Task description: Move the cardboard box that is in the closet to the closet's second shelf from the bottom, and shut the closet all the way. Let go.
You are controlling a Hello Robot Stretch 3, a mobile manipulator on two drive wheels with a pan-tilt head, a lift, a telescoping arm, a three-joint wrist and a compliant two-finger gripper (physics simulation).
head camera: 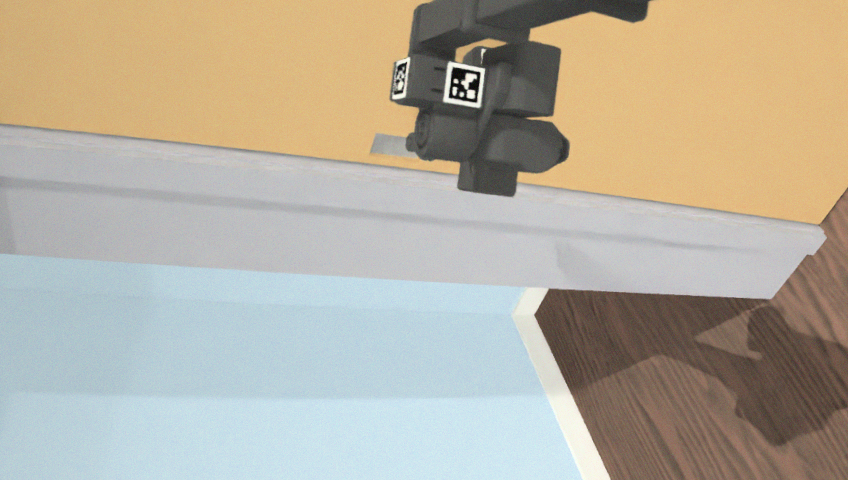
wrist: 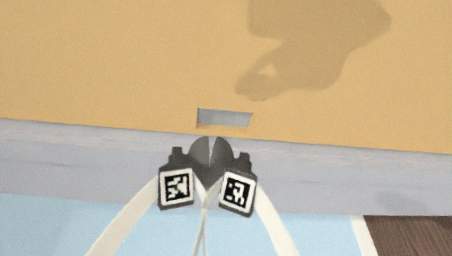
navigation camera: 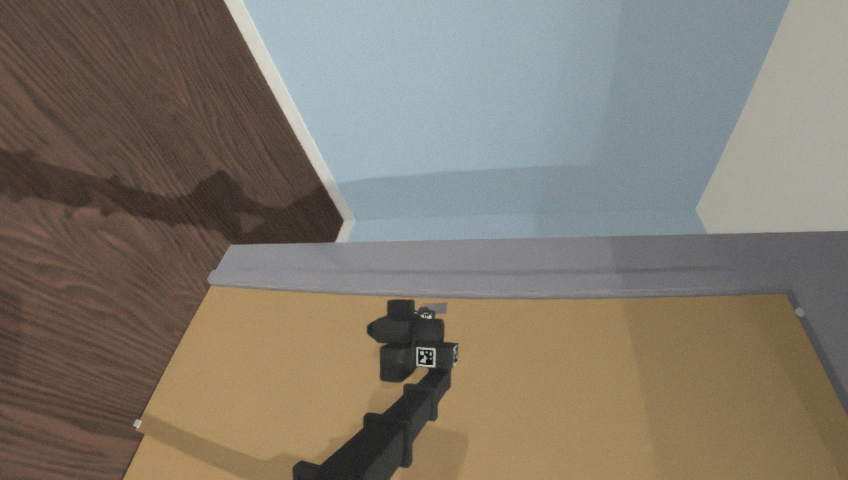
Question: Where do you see a tan closet door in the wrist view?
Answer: At 370, 81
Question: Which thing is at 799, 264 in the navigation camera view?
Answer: A grey closet frame.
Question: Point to a grey closet frame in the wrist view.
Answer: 55, 160
